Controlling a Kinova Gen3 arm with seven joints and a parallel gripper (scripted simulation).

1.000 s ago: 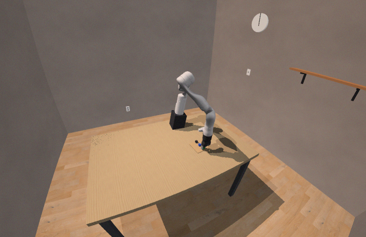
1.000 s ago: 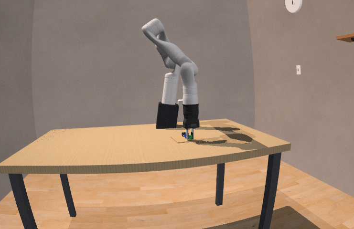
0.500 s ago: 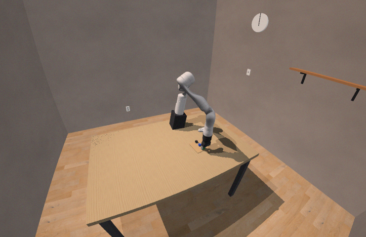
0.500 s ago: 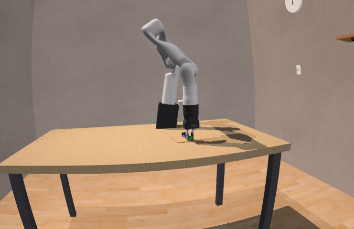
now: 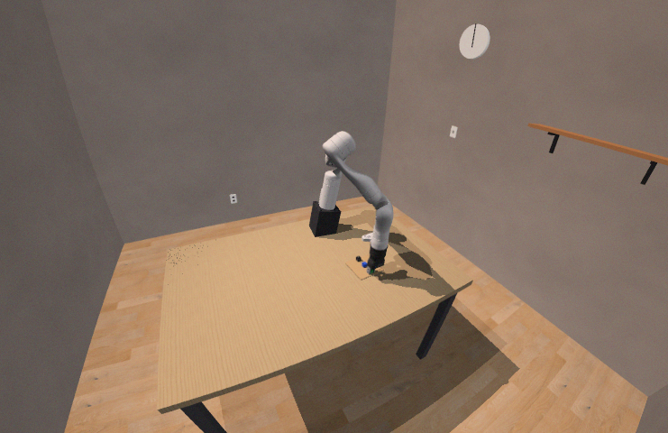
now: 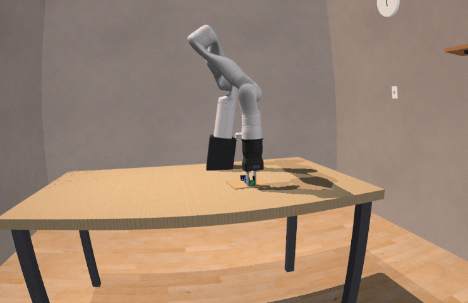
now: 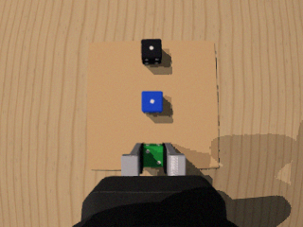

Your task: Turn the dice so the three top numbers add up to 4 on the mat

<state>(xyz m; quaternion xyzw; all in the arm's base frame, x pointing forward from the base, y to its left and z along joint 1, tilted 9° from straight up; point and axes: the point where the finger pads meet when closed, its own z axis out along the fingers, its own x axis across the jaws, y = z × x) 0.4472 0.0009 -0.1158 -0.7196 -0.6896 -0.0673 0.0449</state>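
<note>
My gripper is now 10 mm above the green die. The rest, counted from my hand: black die: 100 mm behind, 10 mm below; then tan mat: 50 mm behind, 20 mm below; then blue die: 50 mm behind, 10 mm below.
</note>
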